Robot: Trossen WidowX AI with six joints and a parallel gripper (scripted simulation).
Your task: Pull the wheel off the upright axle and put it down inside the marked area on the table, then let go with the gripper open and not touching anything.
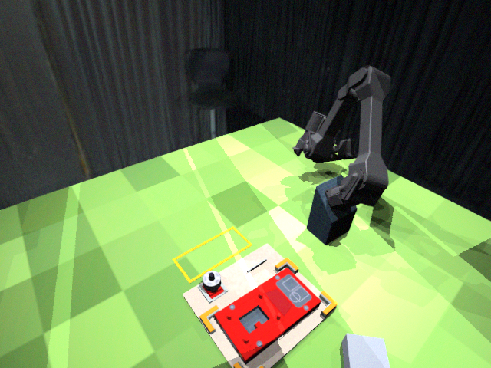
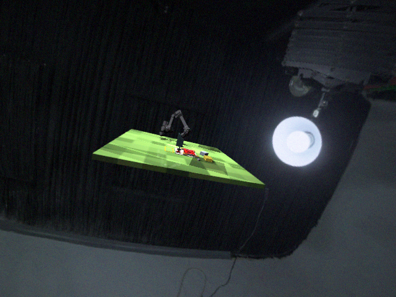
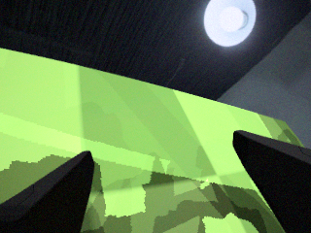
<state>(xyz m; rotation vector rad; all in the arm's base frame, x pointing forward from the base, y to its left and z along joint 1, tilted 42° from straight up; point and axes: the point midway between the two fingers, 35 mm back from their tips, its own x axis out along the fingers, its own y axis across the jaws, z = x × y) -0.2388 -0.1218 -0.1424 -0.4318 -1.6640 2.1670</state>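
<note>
My gripper tip is 63 cm short of the wheel, 18 cm to the right of it and 3 cm above it. From my gripper tip the other things lie so: black axle: 64 cm ahead, 18 cm to the left, 4 cm below; then grey block: 46 cm to the left, 46 cm ahead, 5 cm below.
</note>
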